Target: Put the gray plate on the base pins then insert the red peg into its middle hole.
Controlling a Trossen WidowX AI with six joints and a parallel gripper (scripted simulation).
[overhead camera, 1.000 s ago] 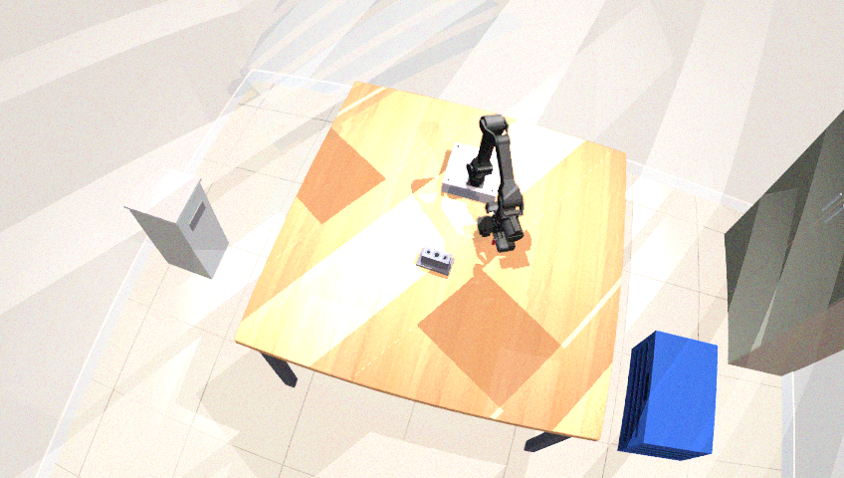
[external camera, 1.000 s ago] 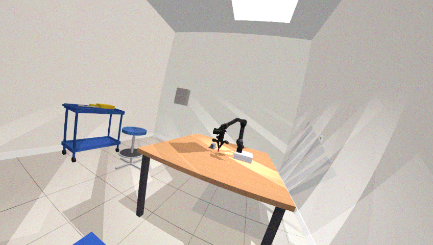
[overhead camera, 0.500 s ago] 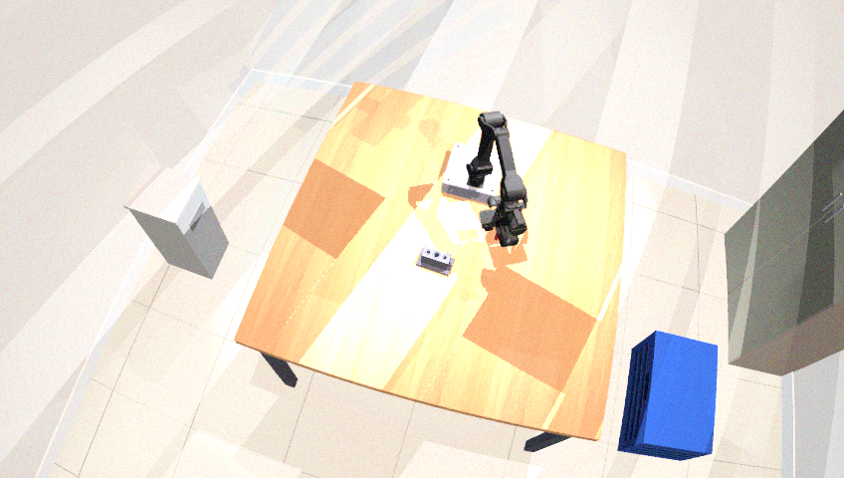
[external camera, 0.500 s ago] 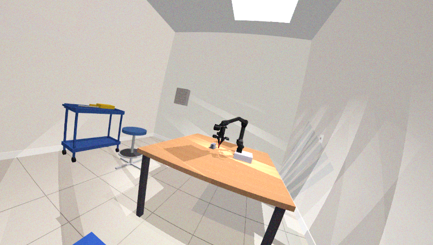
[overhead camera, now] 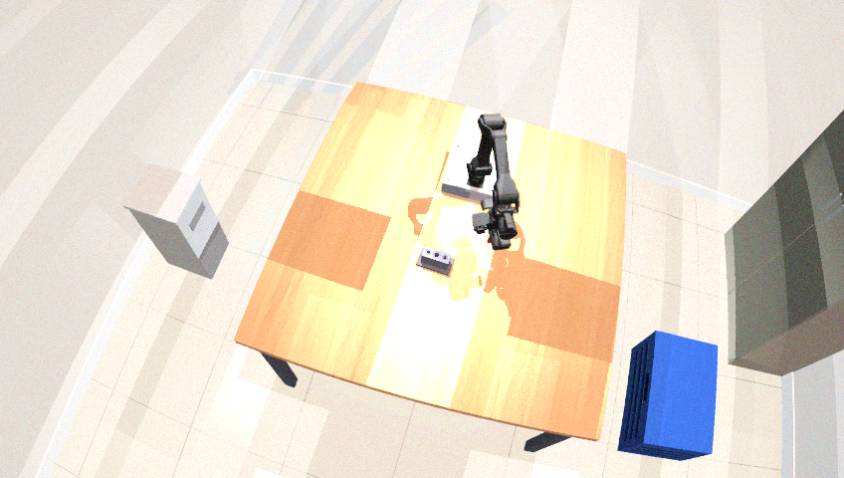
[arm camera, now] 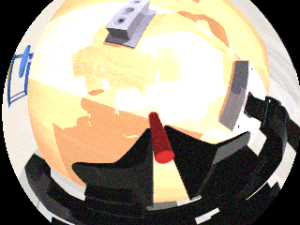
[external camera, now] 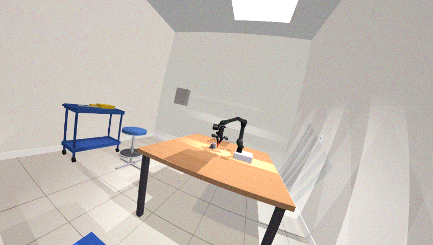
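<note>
Right now my gripper tip is 9 cm short of the gray plate, 16 cm to the left of it and 7 cm above it. Round my gripper tip: gray base (9 cm ahead, 16 cm to the right, 10 cm below); red peg (right at my gripper tip).
</note>
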